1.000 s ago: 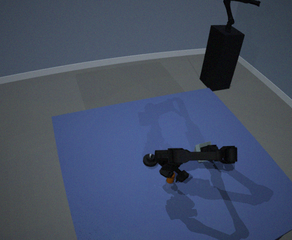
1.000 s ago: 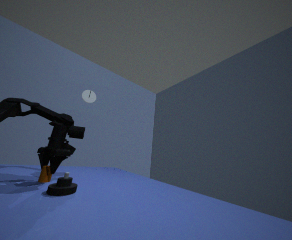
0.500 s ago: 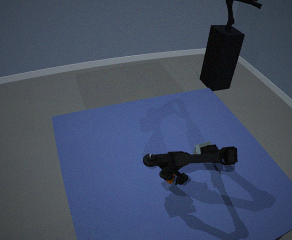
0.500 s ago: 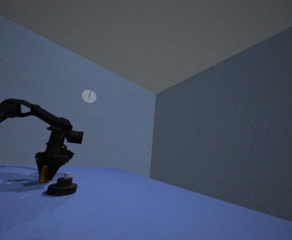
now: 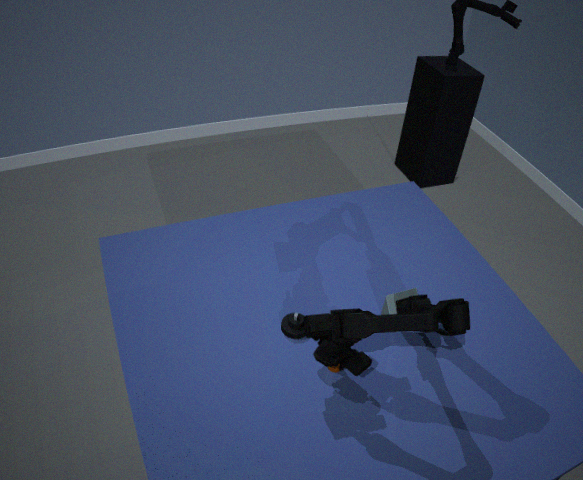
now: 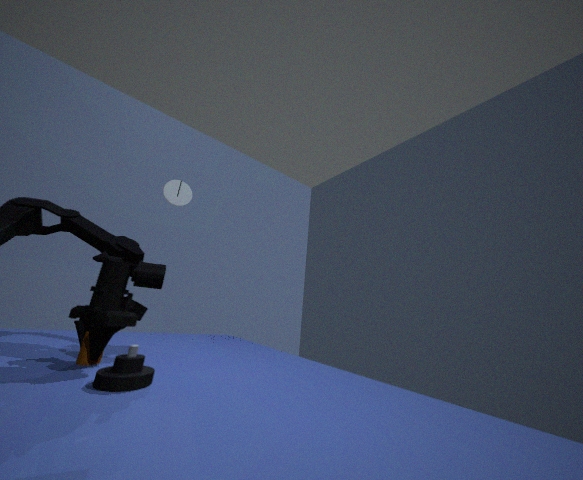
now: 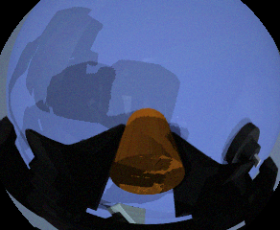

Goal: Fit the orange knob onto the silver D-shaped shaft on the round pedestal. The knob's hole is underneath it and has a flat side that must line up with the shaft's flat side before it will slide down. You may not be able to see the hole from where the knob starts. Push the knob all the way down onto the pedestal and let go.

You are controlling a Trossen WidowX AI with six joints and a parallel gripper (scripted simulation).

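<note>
The round pedestal is 170 mm to the right of my gripper tip, 60 mm ahead of it and 20 mm above it. From my gripper tip the other things lie so: orange knob: 40 mm above.
</note>
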